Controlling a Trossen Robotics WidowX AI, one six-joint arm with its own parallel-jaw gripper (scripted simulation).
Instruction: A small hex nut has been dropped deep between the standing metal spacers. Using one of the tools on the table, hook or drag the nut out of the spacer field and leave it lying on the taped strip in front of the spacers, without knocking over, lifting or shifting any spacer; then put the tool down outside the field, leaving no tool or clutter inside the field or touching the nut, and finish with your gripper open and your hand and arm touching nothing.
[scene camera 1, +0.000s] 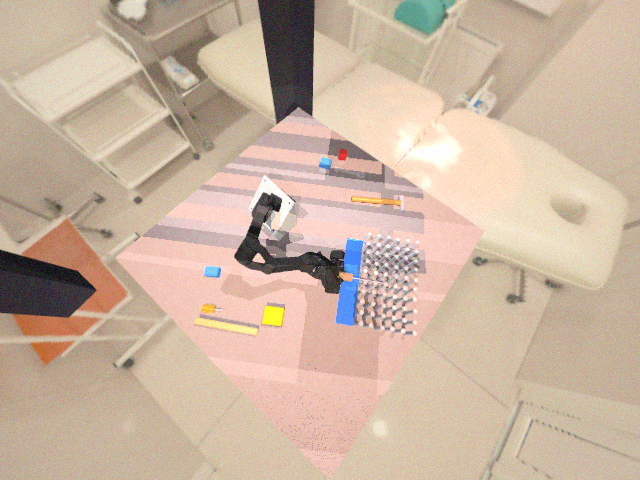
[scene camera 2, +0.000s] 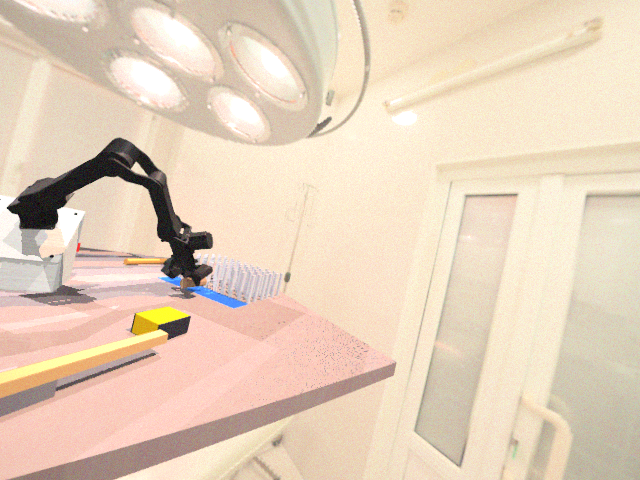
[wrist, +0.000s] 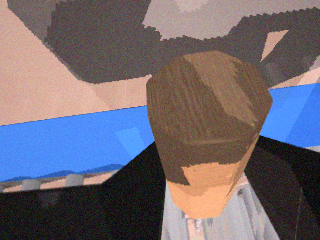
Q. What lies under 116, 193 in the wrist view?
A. My gripper.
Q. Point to a blue taped strip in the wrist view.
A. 105, 141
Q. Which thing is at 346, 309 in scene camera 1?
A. A blue taped strip.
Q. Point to my gripper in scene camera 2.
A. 194, 284
